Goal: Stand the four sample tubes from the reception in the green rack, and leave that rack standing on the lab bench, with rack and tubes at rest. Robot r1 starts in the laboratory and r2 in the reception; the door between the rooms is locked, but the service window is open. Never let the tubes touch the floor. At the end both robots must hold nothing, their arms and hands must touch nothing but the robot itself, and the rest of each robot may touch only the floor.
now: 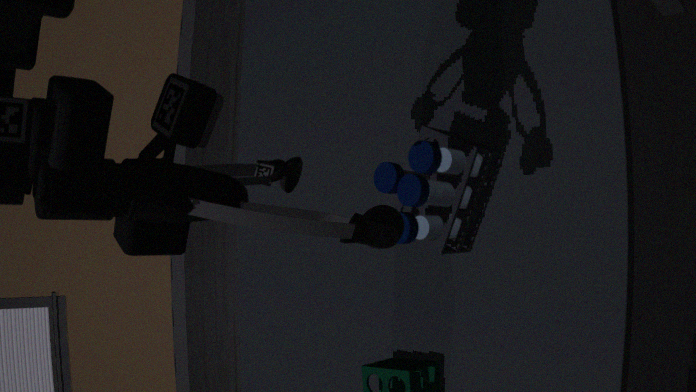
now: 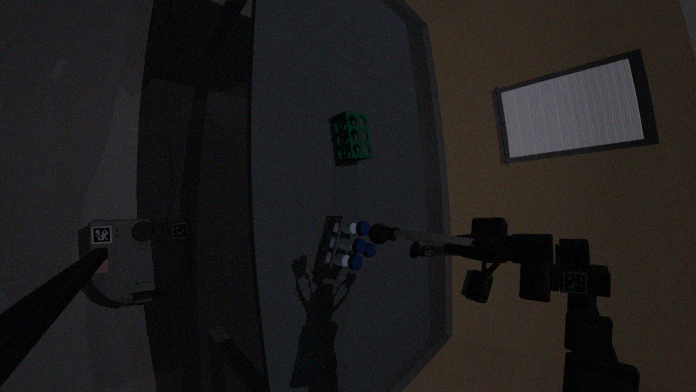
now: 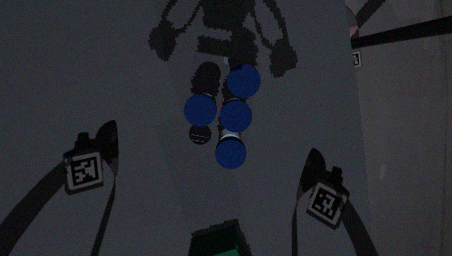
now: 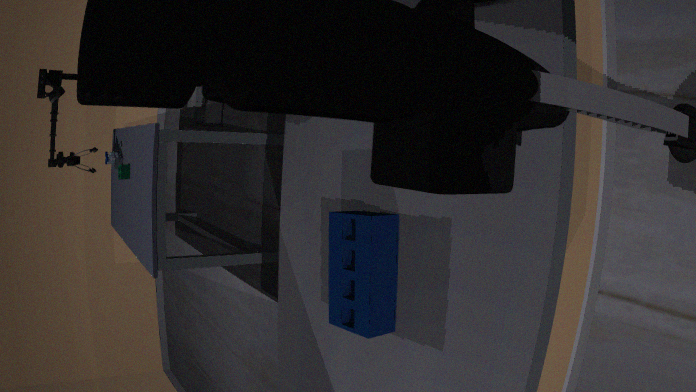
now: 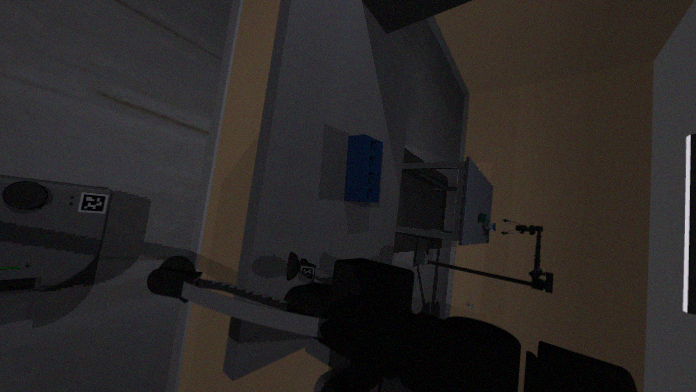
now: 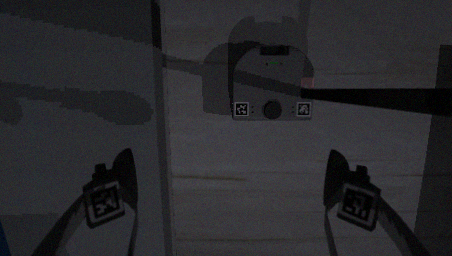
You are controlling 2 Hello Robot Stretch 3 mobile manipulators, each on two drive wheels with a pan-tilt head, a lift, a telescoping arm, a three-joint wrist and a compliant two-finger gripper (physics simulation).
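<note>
Four blue-capped tubes (image 1: 414, 190) (image 2: 359, 246) (image 3: 236, 116) (image 4: 109, 158) stand close together on the lab bench (image 1: 310, 310) (image 2: 300, 190). At their lower ends is a low dark holder (image 1: 458, 241) with pale openings, hard to make out in the shadow. The green rack (image 1: 387, 372) (image 2: 357, 135) (image 3: 225, 245) (image 4: 124, 171) (image 5: 483, 218) stands apart from them on the same bench, with empty holes visible. The r1 gripper (image 1: 337, 200) (image 2: 399, 241) (image 3: 210, 156) (image 4: 93, 160) (image 5: 505, 226) is open above the caps, holding nothing. The r2 gripper (image 6: 230, 176) is open and holds nothing.
A blue block (image 4: 364, 275) (image 5: 364, 169) with a row of notches stands on a broad grey surface near r2's arm. The r2 base (image 5: 55, 210) (image 6: 272, 85) and r1 base (image 2: 120, 260) are on the floor. A framed pale panel (image 1: 25, 345) (image 2: 572, 110) is on the wall behind the bench.
</note>
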